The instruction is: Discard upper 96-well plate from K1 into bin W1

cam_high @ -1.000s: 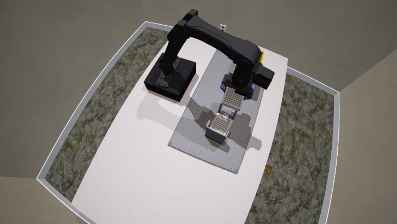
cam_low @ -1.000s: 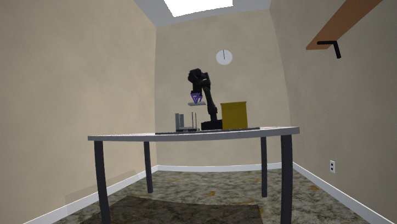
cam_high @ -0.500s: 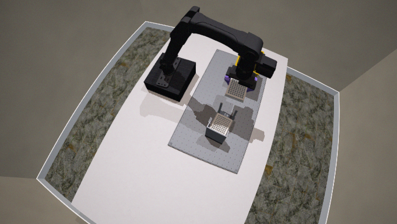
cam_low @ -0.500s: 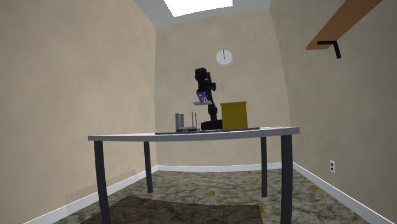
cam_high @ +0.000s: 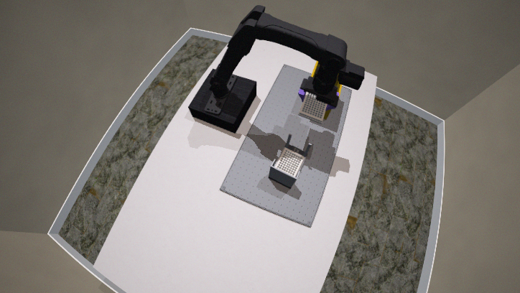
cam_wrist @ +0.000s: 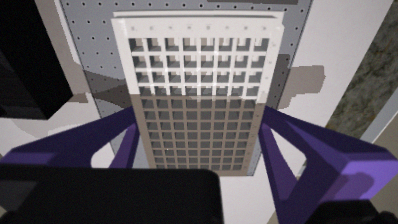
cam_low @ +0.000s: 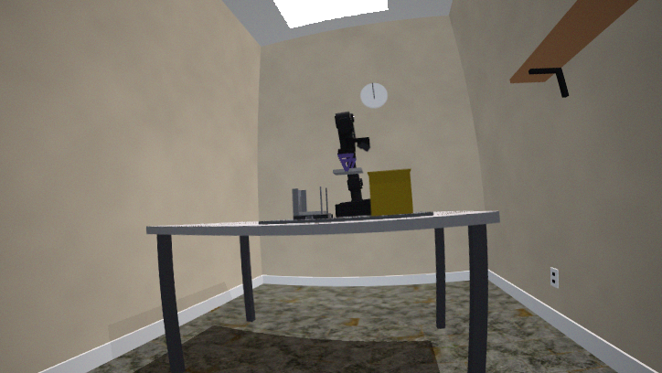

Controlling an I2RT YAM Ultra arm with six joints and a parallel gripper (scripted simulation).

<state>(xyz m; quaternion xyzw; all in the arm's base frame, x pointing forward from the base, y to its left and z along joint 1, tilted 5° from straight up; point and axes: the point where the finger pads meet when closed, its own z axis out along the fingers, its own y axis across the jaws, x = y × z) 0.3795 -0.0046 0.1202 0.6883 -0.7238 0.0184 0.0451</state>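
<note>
Now: the yellow plastics bin W1 18 cm to the left of my hand, 12 cm below it and 3 cm ahead of it.
</note>
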